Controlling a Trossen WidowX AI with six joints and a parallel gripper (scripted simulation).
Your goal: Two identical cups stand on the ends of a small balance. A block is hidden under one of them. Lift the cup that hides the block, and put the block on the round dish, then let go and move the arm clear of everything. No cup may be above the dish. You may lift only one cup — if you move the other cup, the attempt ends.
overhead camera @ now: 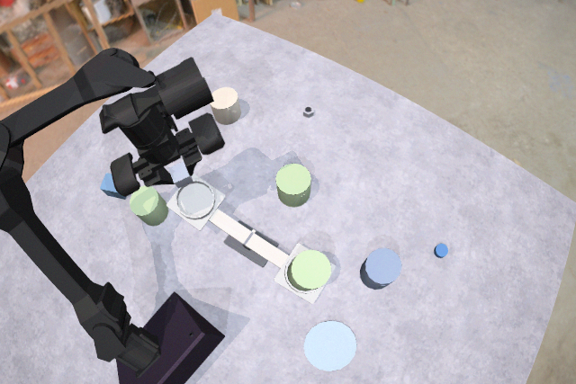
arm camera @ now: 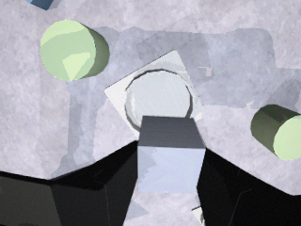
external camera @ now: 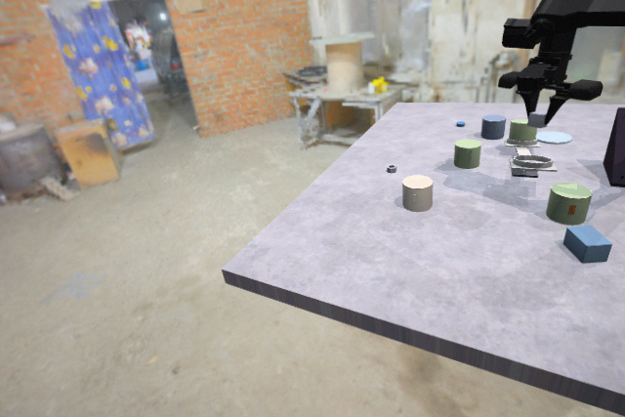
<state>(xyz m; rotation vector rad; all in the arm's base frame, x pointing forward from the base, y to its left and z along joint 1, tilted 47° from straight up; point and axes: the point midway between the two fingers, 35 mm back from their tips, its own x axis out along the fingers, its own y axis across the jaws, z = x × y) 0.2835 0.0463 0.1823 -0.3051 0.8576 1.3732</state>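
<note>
Now: gripper tip 3 cm past the pale blue round dish, 38 cm to the left of it and 17 cm above it. The rest, counted from my gripper tip: dark nut: 35 cm ahead, 1 cm to the left, 17 cm below; cream cylinder: 22 cm ahead, 19 cm to the left, 14 cm below; blue cube: 12 cm behind, 22 cm to the left, 15 cm below.
</note>
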